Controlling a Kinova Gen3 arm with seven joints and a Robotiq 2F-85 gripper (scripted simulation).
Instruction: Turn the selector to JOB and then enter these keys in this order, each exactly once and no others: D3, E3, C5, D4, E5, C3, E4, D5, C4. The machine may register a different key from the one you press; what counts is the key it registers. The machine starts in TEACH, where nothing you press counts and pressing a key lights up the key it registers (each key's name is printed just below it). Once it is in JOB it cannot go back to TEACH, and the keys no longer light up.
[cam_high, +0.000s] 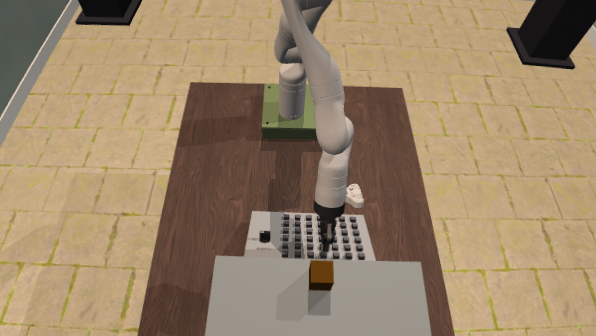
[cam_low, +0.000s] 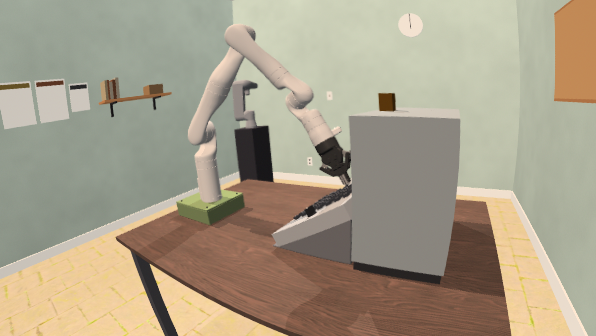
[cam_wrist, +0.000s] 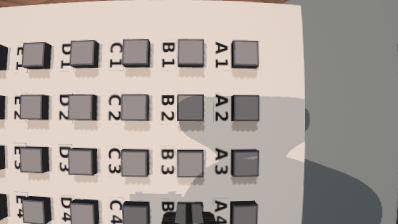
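Right now my hand is 40 mm above the C4 key and 10 mm past it. The rest, counted from my hand: C5 key (40 mm to the right, 40 mm below, 10 mm behind); then C3 key (40 mm below, 30 mm to the left, 10 mm behind); then D4 key (60 mm below, 40 mm behind).
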